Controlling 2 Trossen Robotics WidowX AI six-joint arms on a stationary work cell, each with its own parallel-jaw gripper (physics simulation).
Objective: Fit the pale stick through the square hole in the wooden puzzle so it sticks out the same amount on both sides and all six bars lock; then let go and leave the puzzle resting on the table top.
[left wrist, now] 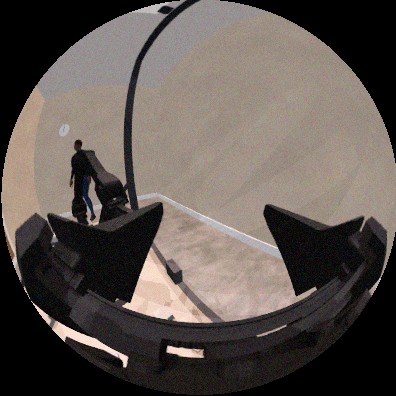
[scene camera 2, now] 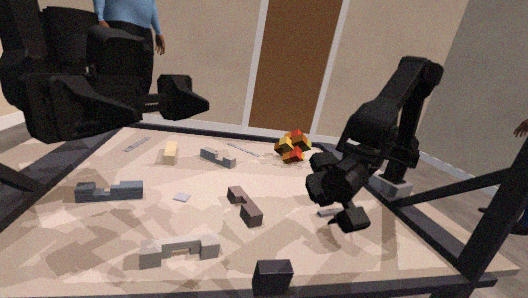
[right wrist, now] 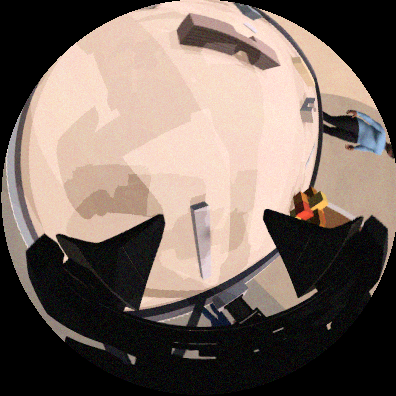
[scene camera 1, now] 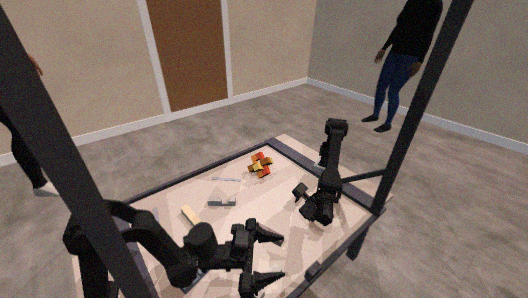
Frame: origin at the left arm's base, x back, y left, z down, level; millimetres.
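Where they show: left gripper, between the fingertips: (left wrist: 215, 208) (scene camera 2: 177, 110) (scene camera 1: 284, 254); right gripper, between the fingertips: (right wrist: 214, 216); right arm's base, origin of its link: (left wrist: 83, 223) (scene camera 2: 392, 179) (right wrist: 232, 301) (scene camera 1: 325, 163).
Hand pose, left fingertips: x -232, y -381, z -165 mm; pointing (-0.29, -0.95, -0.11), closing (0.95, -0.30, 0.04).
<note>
After its pixels a point has its place.
The wooden puzzle of red, orange and yellow bars (scene camera 1: 260, 165) {x -769, y -128, z 13 mm} (scene camera 2: 293, 146) {x -781, y -137, z 28 mm} (right wrist: 311, 206) {x -771, y -139, z 35 mm} rests on the table near the far edge. A short pale yellow bar (scene camera 1: 190, 215) {x -417, y 52, z 68 mm} (scene camera 2: 170, 153) {x -405, y 17, z 68 mm} (right wrist: 303, 71) {x -427, y 31, z 81 mm} lies farther left. A thin pale grey stick (scene camera 2: 327, 212) {x -625, y -397, z 88 mm} (right wrist: 201, 240) {x -646, y -402, z 88 mm} lies on the table below my right gripper (right wrist: 214, 216) {x -610, y -383, z 73 mm}, which is open and points down; in the right wrist view the stick shows between its fingers, not held. In scene camera 2 this gripper partly hides the stick. My left gripper (scene camera 1: 283, 256) {x -232, y -381, z -165 mm} (scene camera 2: 174, 111) {x -232, y -381, z -165 mm} (left wrist: 215, 208) {x -232, y -381, z -165 mm} is open and empty, high above the table.
Notched grey pieces (scene camera 1: 221, 202) {x -532, y -29, z 77 mm} (scene camera 2: 217, 157) {x -539, y -31, z 80 mm}, a dark grey one (scene camera 2: 109, 192) {x -222, y -106, z 83 mm}, a grey one at the front (scene camera 2: 180, 249) {x -275, y -329, z 82 mm} and a brown one (scene camera 2: 245, 205) {x -437, y -297, z 68 mm} (right wrist: 227, 40) lie about. Thin flat strips lie toward the back. A dark block (scene camera 2: 272, 276) {x -341, y -471, z 49 mm} stands at the front edge.
</note>
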